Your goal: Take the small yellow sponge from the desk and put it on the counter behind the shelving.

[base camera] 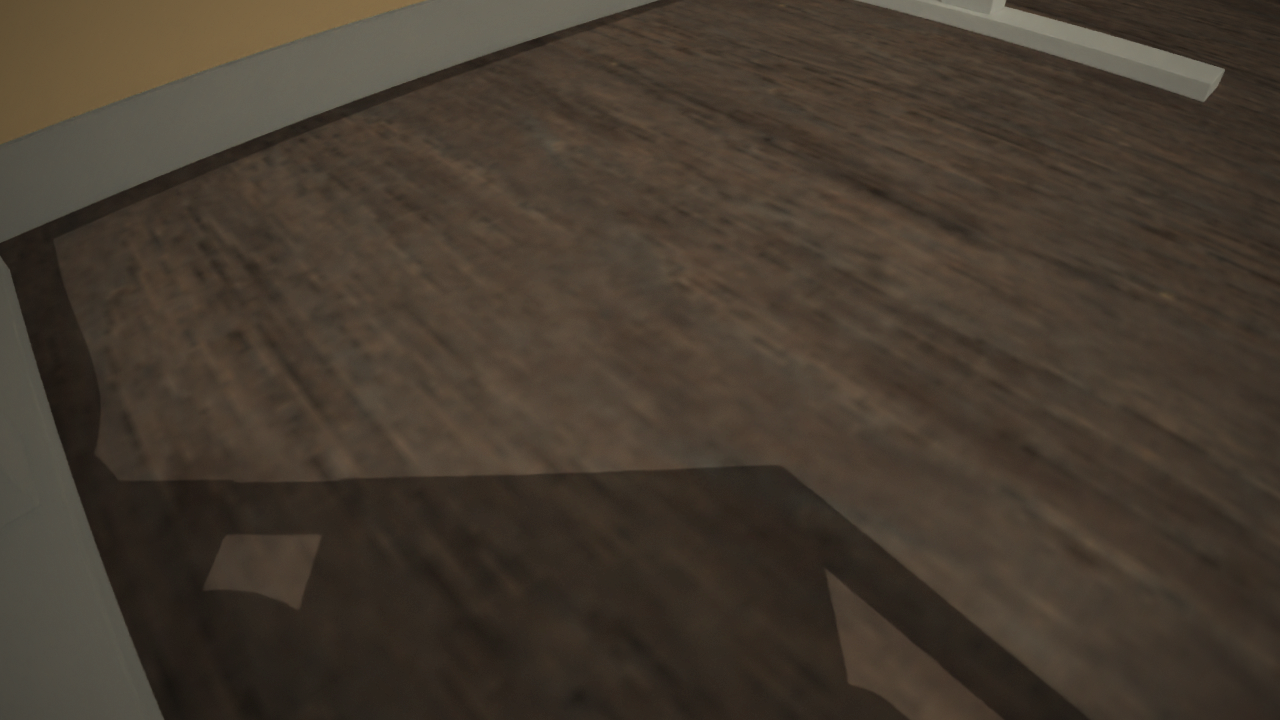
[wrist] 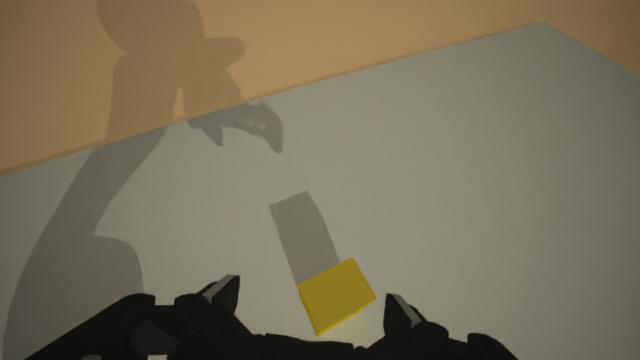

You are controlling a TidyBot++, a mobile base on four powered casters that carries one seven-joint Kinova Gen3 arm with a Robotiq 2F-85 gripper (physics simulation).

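Places are measured from the arm's base along level axes (x up, y ahead, z left), in metres.
Pixels of known places: gripper, fingertip midpoint: (wrist: 311, 301).
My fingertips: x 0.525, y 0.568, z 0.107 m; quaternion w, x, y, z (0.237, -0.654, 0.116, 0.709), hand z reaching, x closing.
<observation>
Behind a point stands the place of what it marks.
The small yellow sponge (wrist: 336, 296) @(y 0.593, x 0.424, z 0.090 m) stands on the pale grey desk top (wrist: 475, 175) @(y 0.870, x 0.324, z -0.099 m) in the lower middle of the wrist view and casts a shadow toward the wall side. My gripper (wrist: 311, 301) @(y 0.568, x 0.525, z 0.107 m) is open and empty. Its two black fingertips show to the left and right of the sponge in that view, with the sponge nearer the right fingertip. The gripper appears to be above the sponge, but its exact height is hard to tell. The counter and the shelving cannot be made out for certain.
An orange-tan wall (wrist: 350, 35) @(y 1.136, x 0.386, z 0.194 m) (base camera: 161, 44) @(y 0.860, x -0.267, z 0.509 m) meets the desk's far edge. The arm's shadow falls across wall and desk. In the base view, a pale panel (base camera: 44, 537) stands at the left, a baseboard (base camera: 223, 98) @(y 0.875, x -0.340, z 0.471 m) runs along the wall, and a white foot bar (base camera: 1100, 53) @(y 1.013, x -0.376, z -0.611 m) lies at upper right.
</observation>
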